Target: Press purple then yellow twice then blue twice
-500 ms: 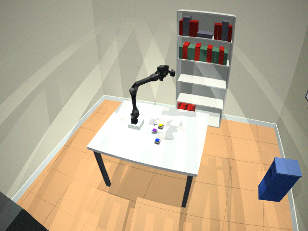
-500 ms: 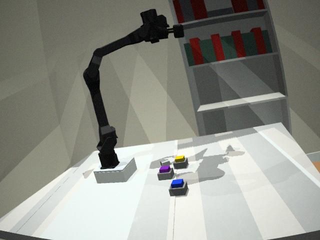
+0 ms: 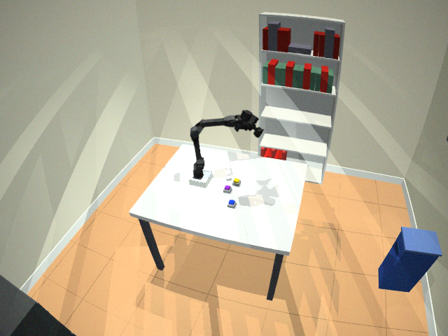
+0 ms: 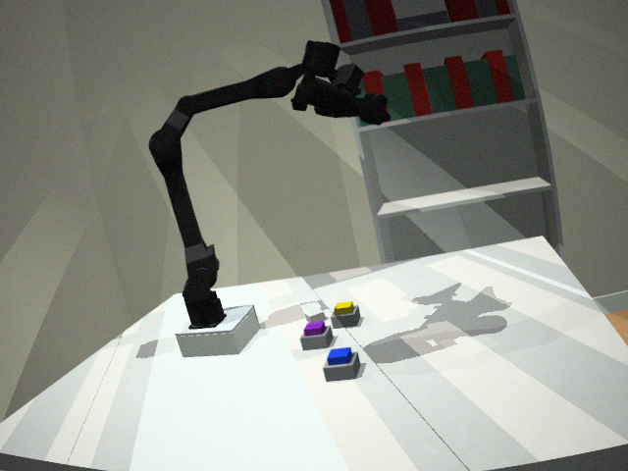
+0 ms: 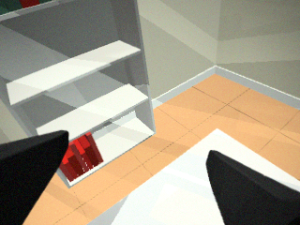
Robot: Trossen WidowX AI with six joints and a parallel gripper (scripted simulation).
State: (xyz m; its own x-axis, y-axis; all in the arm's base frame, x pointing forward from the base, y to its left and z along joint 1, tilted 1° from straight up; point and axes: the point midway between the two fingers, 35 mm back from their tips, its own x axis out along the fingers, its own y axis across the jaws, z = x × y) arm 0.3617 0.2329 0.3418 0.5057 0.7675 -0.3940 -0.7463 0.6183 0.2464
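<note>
Now: the purple button 150 mm behind my gripper tip, 290 mm to the right of it and 350 mm below it. Also, from my gripper tip: yellow button 110 mm behind, 200 mm to the right, 350 mm below; blue button 80 mm behind, 420 mm to the right, 350 mm below.
</note>
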